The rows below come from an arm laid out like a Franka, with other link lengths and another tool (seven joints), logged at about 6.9 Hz.
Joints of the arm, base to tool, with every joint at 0 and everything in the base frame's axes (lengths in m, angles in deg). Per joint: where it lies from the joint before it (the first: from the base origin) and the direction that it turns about. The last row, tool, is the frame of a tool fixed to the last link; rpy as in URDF.
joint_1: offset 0 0 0.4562 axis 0 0 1
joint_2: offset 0 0 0 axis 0 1 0
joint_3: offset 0 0 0.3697 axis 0 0 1
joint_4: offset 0.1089 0 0 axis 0 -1 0
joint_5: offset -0.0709 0 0.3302 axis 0 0 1
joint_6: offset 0 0 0 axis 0 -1 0
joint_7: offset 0.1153 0 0 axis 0 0 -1
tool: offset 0.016 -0.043 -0.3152 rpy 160.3 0 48.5
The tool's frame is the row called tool.
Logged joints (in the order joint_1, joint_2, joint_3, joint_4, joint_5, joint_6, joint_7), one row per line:
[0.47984, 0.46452, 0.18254, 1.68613, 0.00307, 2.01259, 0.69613]
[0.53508, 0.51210, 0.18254, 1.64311, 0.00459, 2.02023, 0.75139]
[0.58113, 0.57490, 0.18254, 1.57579, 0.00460, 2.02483, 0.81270]
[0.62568, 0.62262, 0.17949, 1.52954, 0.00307, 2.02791, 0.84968]
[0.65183, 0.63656, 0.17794, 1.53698, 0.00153, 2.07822, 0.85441]
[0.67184, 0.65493, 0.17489, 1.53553, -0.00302, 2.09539, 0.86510]
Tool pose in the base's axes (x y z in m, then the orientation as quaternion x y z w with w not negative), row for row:
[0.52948, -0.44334, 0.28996, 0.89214, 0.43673, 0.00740, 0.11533]
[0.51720, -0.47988, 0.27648, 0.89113, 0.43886, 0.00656, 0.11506]
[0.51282, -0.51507, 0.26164, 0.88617, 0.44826, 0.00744, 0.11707]
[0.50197, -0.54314, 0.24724, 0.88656, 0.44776, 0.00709, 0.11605]
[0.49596, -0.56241, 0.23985, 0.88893, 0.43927, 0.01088, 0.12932]
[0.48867, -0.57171, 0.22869, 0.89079, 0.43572, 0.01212, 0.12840]
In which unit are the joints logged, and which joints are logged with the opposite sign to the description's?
The joints are logged in radians. Opposite sign: joint_1, joint_3, joint_4, joint_5, joint_7.
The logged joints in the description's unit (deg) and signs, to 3 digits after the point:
[-27.493, 26.615, -10.459, -96.608, -0.176, 115.313, -39.885]
[-30.658, 29.341, -10.459, -94.143, -0.263, 115.751, -43.051]
[-33.296, 32.939, -10.459, -90.286, -0.264, 116.014, -46.564]
[-35.849, 35.673, -10.284, -87.636, -0.176, 116.191, -48.683]
[-37.347, 36.472, -10.195, -88.062, -0.088, 119.073, -48.954]
[-38.494, 37.525, -10.020, -87.979, 0.173, 120.057, -49.567]

